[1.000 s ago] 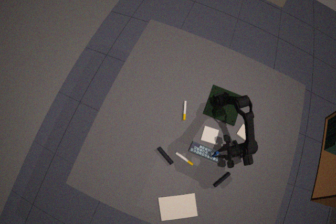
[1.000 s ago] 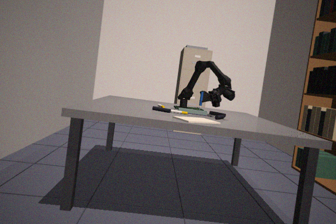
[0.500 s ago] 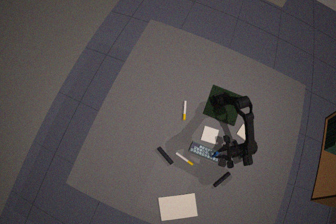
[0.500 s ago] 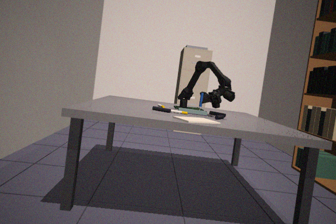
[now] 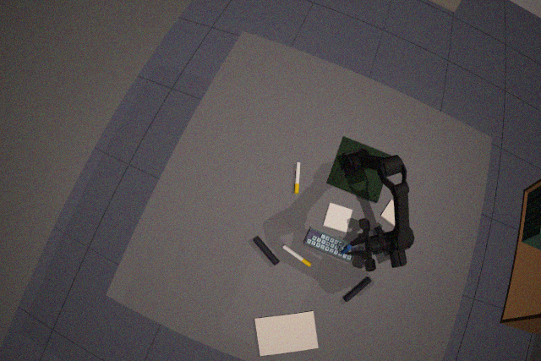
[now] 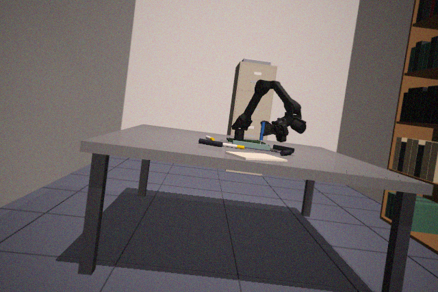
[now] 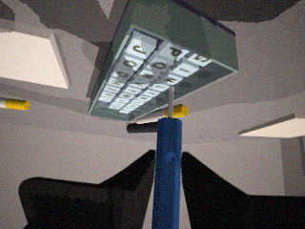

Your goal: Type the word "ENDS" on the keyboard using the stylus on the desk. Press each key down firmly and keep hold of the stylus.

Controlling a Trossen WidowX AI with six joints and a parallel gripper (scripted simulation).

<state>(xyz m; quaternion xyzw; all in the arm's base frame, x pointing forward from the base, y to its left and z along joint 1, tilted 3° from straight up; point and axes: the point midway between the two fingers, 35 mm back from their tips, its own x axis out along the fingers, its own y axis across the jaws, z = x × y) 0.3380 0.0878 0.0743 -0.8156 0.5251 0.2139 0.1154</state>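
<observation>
Right now the white notepad is 14 cm behind my gripper tip, 5 cm to the right of it and 7 cm below it. Round my gripper tip: stylus 1 cm below; white paper sheet 35 cm ahead, 9 cm to the right, 7 cm below; grey stylus tip 5 cm below.
</observation>
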